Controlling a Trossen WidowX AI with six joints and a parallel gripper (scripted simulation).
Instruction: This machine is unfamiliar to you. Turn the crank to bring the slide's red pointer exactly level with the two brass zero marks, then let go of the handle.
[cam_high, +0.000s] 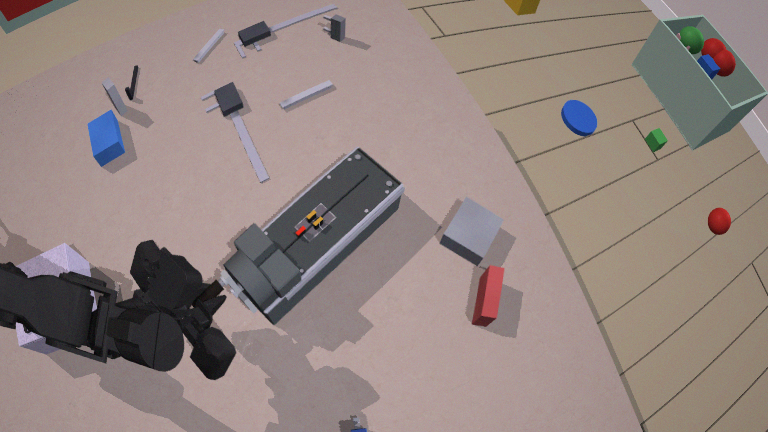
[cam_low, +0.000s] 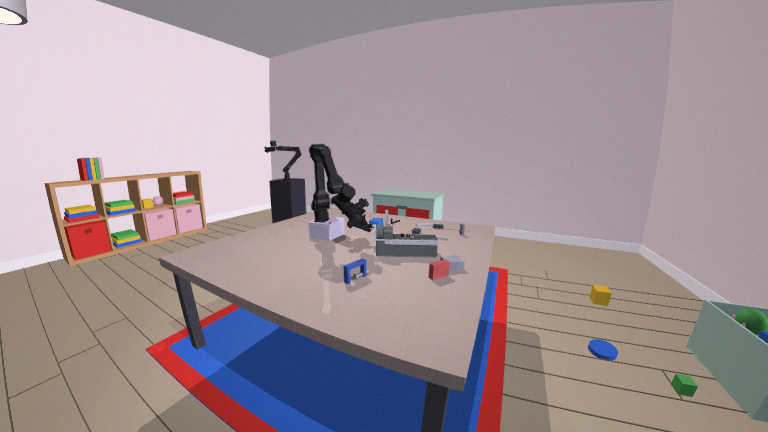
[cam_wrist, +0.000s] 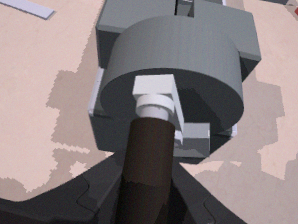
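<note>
My gripper tip is now 20 mm below the dark brown crank handle and 20 mm past it. Round my gripper tip: red pointer (140 mm ahead, 20 mm to the left, 10 mm below); then red block (320 mm ahead, 170 mm to the right, 70 mm below); then grey block (360 mm ahead, 80 mm to the right, 80 mm below).
</note>
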